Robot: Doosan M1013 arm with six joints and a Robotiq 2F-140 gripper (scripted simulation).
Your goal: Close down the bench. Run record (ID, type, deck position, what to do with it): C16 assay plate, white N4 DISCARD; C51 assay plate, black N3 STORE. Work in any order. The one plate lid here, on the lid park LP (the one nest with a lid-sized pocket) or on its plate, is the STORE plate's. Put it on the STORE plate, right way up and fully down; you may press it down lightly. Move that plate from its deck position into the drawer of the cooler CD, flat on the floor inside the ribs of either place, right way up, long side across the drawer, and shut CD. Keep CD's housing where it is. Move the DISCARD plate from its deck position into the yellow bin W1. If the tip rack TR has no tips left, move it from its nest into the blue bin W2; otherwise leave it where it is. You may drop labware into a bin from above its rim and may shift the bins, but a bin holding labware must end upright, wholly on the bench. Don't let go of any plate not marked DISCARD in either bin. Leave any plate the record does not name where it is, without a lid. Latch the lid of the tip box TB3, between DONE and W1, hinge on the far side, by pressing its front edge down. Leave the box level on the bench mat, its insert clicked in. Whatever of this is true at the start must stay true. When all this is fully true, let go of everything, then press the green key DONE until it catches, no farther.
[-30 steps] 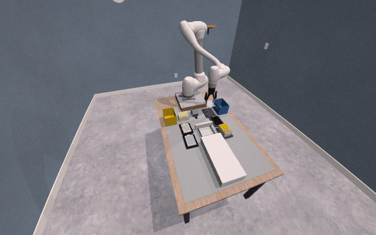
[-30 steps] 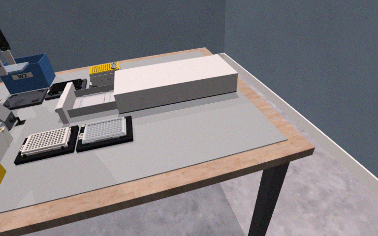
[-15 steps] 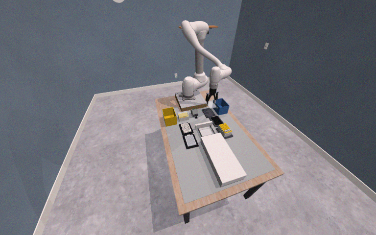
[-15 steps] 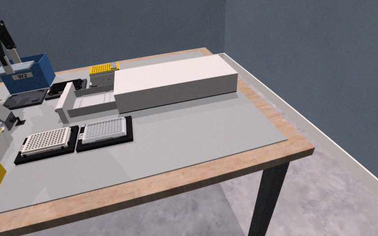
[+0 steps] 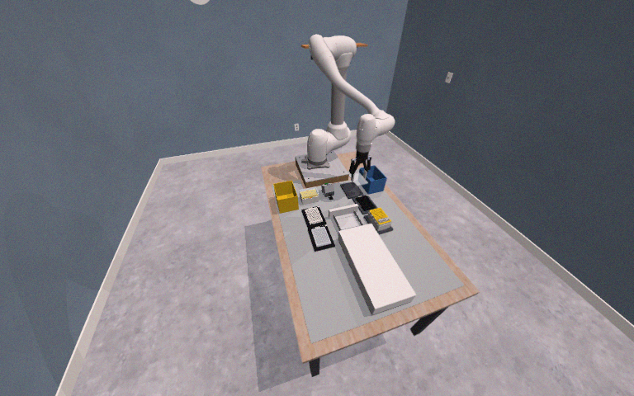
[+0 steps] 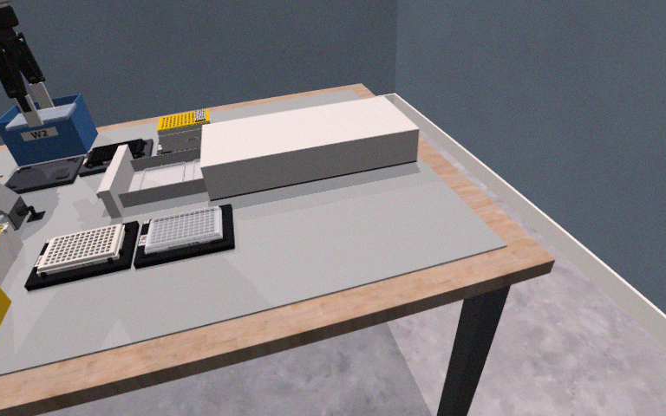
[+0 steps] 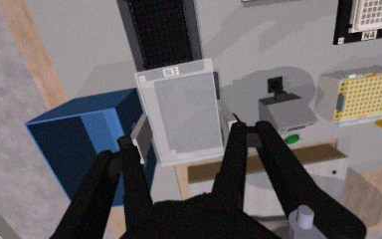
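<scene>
The black plate lies 110 mm ahead of my hand, 30 mm to the left of it and 150 mm below it. From my hand the other things lie so: blue bin W2: 90 mm behind, 140 mm to the left, 130 mm below; grey plate lid: 20 mm below; green DONE key: 90 mm behind, 200 mm to the right, 100 mm below.
</scene>
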